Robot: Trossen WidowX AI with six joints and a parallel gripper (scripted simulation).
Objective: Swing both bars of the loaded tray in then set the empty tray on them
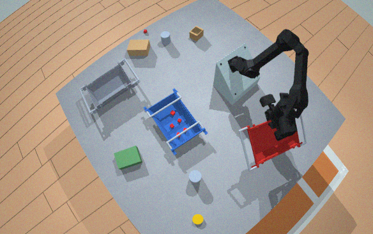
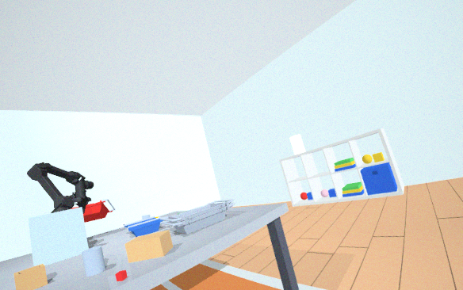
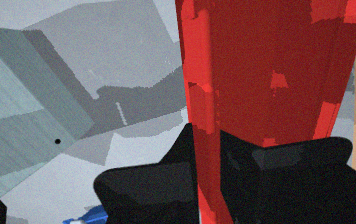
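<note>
My gripper tip is 70 mm to the right of the red tray and 20 mm short of it. The rest, counted from my gripper tip: yellow disc: 480 mm ahead, 170 mm below, 150 mm to the left; green block: 580 mm ahead, 280 mm to the right, 160 mm below; small open box: 680 mm to the right, 170 mm below, 130 mm behind.
</note>
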